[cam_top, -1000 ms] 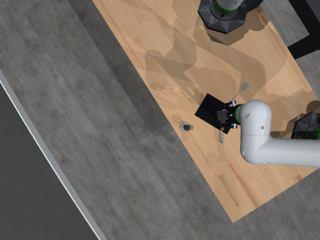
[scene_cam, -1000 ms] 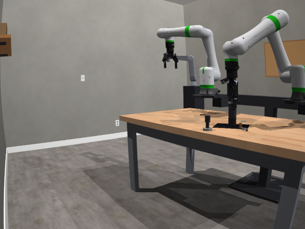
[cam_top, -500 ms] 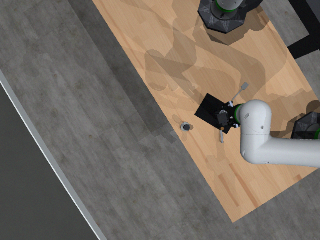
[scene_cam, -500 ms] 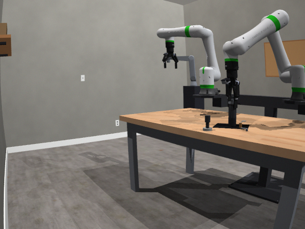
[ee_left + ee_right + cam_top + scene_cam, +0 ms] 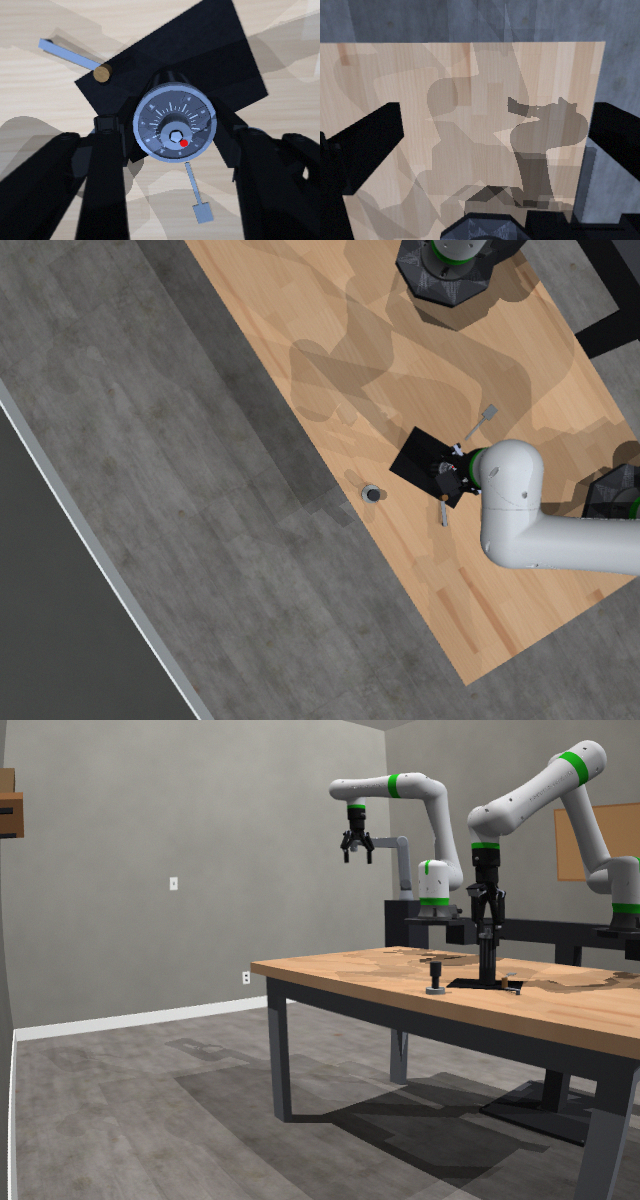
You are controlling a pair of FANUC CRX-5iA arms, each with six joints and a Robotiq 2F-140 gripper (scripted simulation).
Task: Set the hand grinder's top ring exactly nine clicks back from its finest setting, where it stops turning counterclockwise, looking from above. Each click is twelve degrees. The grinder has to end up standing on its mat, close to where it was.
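Observation:
Now: the top ring right at my left hand. The rest, counted from my left hand: crank handle: 5 cm ahead, 12 cm to the left, 14 cm below; thin flat-ended tool: 22 cm behind, 3 cm to the right, 16 cm below; black mat: 15 cm below.

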